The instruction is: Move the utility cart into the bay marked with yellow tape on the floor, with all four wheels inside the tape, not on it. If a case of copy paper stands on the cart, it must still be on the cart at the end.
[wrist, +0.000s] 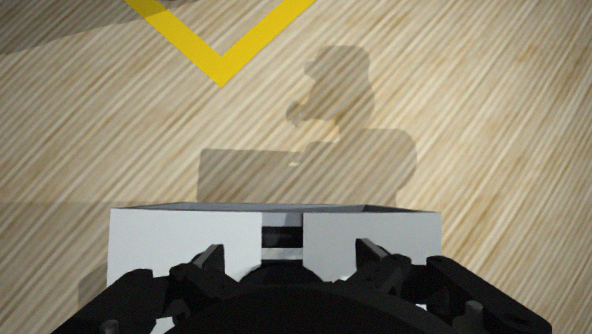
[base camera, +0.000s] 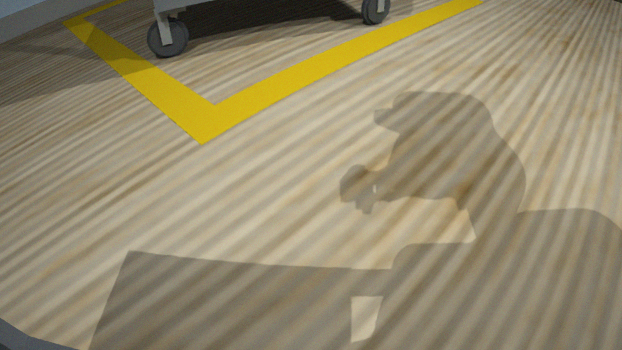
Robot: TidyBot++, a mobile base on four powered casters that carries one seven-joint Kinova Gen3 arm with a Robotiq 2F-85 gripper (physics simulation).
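Places are measured from the arm's base along level axes (x ahead, y left, z up), in centimetres.
Where they show: gripper, fingertip midpoint: (wrist: 290, 256).
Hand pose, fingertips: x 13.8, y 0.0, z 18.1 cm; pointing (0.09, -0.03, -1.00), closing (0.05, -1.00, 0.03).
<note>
Things, the pixels of their centre, and the offset from my fingertips. "*": a spot on its surface instead.
- right visible wheel, body centre: (base camera: 378, 7) dy -11.9, dx +87.3, dz -52.8 cm
- yellow tape, surface spot: (base camera: 202, 120) (wrist: 217, 69) * dy +21.1, dx +43.0, dz -57.7 cm
The lower edge of the grey utility cart (base camera: 215, 4) shows at the top of the base camera view. Its left visible wheel (base camera: 168, 39) and right visible wheel (base camera: 375, 11) stand on floor inside the yellow tape (base camera: 202, 120) (wrist: 221, 70), apart from the strips. The near tape corner points toward the robot. The cart's other wheels and its top are out of view, and no case of copy paper shows. My gripper (wrist: 290, 256) is open and empty above the robot's own base, with the tape corner beyond it.
The robot's white base (wrist: 175, 232) lies under the fingers in the wrist view. A pale wall base (base camera: 30, 22) runs along the upper left in the base camera view, near the tape's far left corner. The robot's shadow falls on the wood floor before the bay.
</note>
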